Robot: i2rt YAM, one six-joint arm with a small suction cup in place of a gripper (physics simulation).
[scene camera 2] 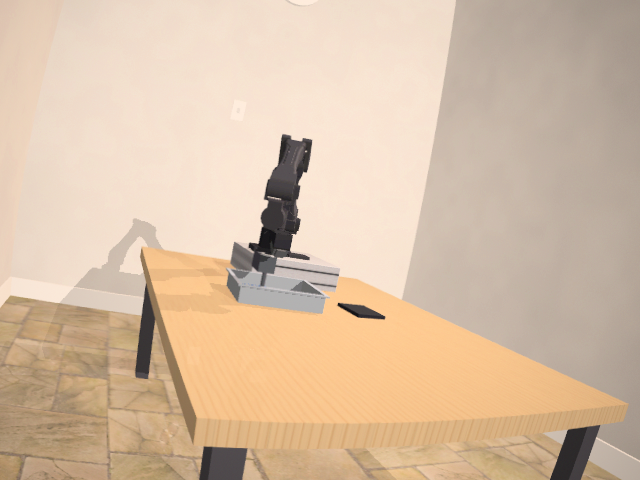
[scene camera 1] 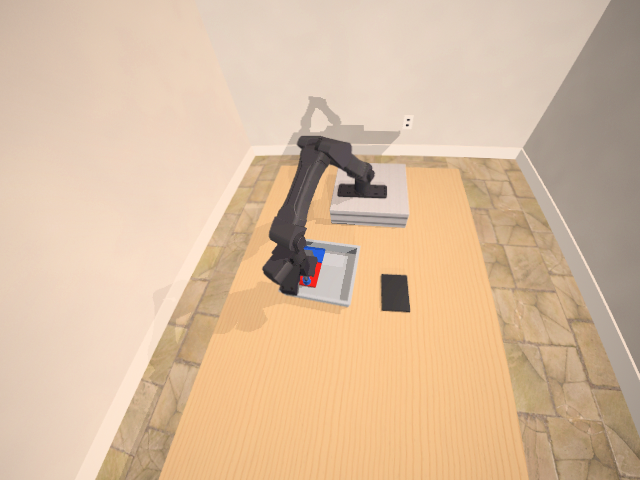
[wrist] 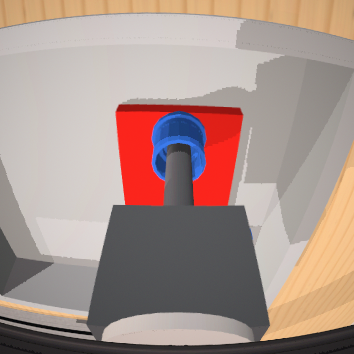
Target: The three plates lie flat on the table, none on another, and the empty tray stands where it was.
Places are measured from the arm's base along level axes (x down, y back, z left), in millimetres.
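Pixels of known places: end effector, tool point: (scene camera 1: 307, 282) (wrist: 178, 127); arm's base, origin of the base link: (scene camera 1: 362, 191).
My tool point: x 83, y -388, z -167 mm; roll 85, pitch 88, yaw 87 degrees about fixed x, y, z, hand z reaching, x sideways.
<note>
For each thing: its top centre in the pictures, then the offset to it from my tool point. Level surfaces: height alone.
- red plate, middle of its top: (wrist: 176, 183) (scene camera 1: 309, 273) dx -11, dy +33, dz +2 mm
- grey tray, middle of its top: (wrist: 93, 237) (scene camera 2: 275, 281) (scene camera 1: 320, 267) dx -48, dy +40, dz +48 mm
- blue plate, middle of its top: (scene camera 1: 311, 253) dx -11, dy +115, dz -5 mm
- black plate, middle of its top: (scene camera 2: 361, 309) (scene camera 1: 395, 291) dx -8, dy -4, dz +305 mm
- wooden table, its level: dx +2 mm
My suction cup (wrist: 179, 140) (scene camera 1: 306, 280) sits on a red plate (wrist: 137, 158) (scene camera 1: 315, 273) and holds it inside the grey tray (scene camera 1: 347, 289) (scene camera 2: 279, 299) (wrist: 70, 123), near the tray's left side. A blue plate (scene camera 1: 316, 253) lies in the tray behind the red one, partly hidden by my arm. A black plate (scene camera 1: 395, 292) (scene camera 2: 361, 310) lies flat on the table to the right of the tray. In the side view the tray walls hide both coloured plates.
The grey base block (scene camera 1: 370, 207) (scene camera 2: 310, 269) of my arm stands just behind the tray. The wooden table (scene camera 1: 335, 387) (scene camera 2: 361, 371) stretches wide in front of the tray and the black plate.
</note>
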